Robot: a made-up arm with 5 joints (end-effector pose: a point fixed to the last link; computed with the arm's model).
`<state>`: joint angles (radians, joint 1 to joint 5).
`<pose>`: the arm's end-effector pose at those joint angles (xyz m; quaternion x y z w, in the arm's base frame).
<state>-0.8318 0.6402 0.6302 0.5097 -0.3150</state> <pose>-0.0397 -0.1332 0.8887 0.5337 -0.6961 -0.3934 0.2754</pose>
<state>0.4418 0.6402 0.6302 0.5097 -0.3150</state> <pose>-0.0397 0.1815 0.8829 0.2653 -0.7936 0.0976 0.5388</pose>
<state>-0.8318 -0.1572 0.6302 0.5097 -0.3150</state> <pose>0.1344 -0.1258 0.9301 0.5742 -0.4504 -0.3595 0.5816</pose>
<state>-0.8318 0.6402 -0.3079 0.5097 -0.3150</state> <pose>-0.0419 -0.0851 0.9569 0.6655 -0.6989 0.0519 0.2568</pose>
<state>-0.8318 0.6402 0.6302 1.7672 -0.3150</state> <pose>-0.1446 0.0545 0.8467 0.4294 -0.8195 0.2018 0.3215</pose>
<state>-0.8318 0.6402 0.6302 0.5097 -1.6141</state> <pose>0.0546 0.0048 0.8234 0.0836 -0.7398 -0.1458 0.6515</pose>
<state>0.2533 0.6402 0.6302 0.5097 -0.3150</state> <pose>-0.0397 0.1393 0.9094 0.3148 -0.7993 0.0225 0.5114</pose>
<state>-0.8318 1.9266 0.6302 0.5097 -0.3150</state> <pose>-0.1478 0.0452 0.7068 -0.2998 0.8522 0.3196 0.2859</pose>
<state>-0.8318 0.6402 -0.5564 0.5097 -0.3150</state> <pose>-0.0528 -0.0682 0.9679 0.6768 -0.6736 0.1720 0.2421</pose>
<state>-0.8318 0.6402 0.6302 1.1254 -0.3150</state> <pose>-0.0920 -0.0342 0.9030 0.5074 -0.7955 -0.1070 0.3134</pose>
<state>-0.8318 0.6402 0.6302 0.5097 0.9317</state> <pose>-0.0704 -0.2409 0.7565 -0.7629 0.3862 0.4811 0.1935</pose>
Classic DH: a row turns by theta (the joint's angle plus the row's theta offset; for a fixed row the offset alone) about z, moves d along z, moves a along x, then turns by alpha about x. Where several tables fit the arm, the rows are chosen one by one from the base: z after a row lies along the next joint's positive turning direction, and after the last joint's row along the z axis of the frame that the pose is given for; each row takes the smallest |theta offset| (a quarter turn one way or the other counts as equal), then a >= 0, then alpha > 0; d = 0 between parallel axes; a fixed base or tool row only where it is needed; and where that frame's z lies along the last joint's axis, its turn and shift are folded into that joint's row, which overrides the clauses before.
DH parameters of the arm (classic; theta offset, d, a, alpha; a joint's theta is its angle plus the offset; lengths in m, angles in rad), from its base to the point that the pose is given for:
base (fixed): 1.5708 0.673 0.0202 -1.5708
joint 1: 1.5383 -0.0903 -0.0562 -1.7763
joint 2: 1.5642 -0.1396 -0.0458 1.539
joint 3: 0.7515 0.0294 0.1137 -2.617
joint 4: -1.1299 0.184 -0.009 -2.0953
joint 5: -1.5069 -0.1484 0.0986 -2.7239
tool (fixed): -0.5831 -0.2733 0 0

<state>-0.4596 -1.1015 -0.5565 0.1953 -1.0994</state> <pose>0.1800 0.1992 0.8505 0.6115 -0.0269 0.2643 0.7453</pose>
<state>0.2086 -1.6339 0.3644 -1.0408 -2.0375</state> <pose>0.0885 0.0289 0.6800 -0.4296 0.5629 -0.0149 0.7060</pose>
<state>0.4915 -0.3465 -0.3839 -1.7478 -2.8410</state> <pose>0.0620 0.0994 0.6672 -0.3419 0.3937 0.1992 0.8297</pose>
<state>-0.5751 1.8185 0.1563 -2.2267 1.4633</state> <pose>0.0325 0.1216 0.5158 -0.1492 -0.4266 0.4695 0.7585</pose>
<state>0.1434 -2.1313 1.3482 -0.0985 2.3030</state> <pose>0.2867 0.1003 0.9555 -0.0172 -0.8601 -0.4815 0.1676</pose>
